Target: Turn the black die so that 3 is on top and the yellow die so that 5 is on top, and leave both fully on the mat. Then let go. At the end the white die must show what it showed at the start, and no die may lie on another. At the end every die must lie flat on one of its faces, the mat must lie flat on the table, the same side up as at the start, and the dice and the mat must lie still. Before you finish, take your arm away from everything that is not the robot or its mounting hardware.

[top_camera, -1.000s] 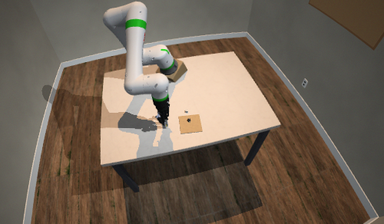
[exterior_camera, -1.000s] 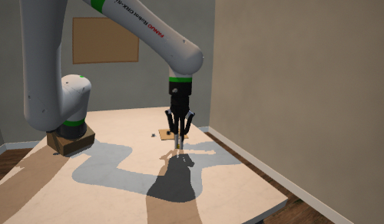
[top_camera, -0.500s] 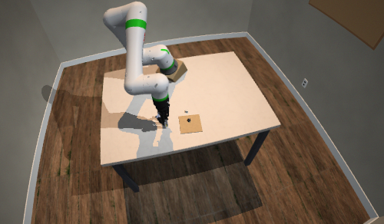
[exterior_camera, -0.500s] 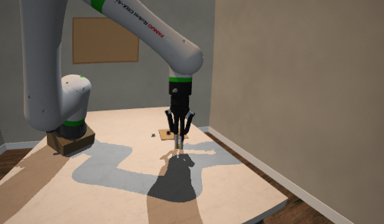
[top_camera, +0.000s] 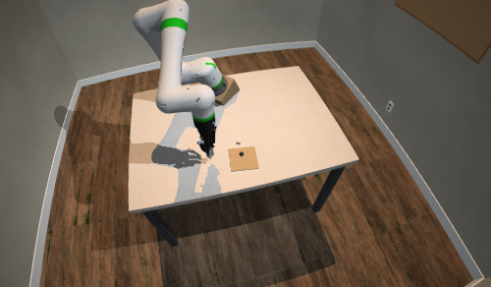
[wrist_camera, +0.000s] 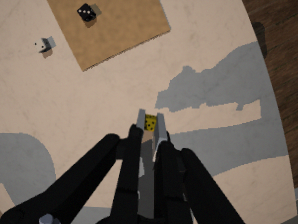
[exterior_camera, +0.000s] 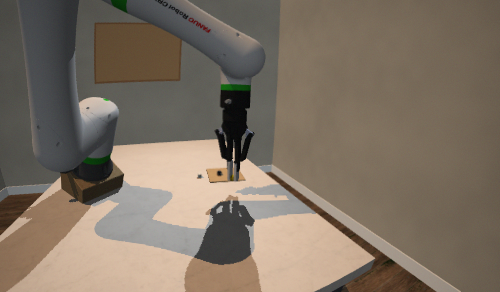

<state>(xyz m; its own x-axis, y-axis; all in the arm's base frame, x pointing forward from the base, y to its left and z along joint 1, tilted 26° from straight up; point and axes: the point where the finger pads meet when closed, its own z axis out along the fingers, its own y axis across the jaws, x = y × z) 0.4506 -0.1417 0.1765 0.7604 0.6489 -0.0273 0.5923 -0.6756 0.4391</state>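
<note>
The tan mat is 16 cm to the left of my hand, 8 cm below it and 5 cm ahead of it. Round my hand: white die 18 cm to the left, 8 cm below, 6 cm behind; yellow die 3 cm below; black die 16 cm to the left, 7 cm below, 2 cm ahead.
</note>
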